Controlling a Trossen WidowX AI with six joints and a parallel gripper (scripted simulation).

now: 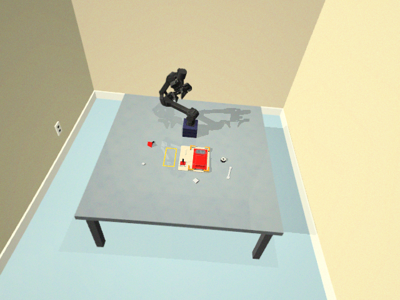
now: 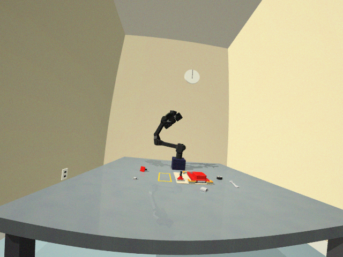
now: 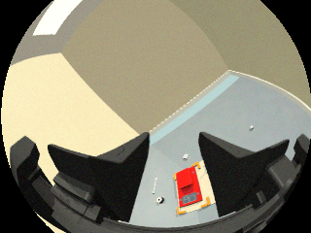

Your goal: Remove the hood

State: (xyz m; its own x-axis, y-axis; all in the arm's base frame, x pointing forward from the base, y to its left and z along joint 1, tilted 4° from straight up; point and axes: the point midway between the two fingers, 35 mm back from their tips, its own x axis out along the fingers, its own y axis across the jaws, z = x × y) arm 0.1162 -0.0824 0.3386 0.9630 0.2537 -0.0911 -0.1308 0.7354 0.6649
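Right now my gripper tip is 390 mm above the red hood, 220 mm to the right of it and 150 mm short of it. From my gripper tip the other things lie so: cream plate (420 mm below, 180 mm to the left, 120 mm ahead); white wrench (450 mm to the left, 420 mm below, 170 mm ahead); black wheel (420 mm below, 390 mm to the left, 60 mm ahead).
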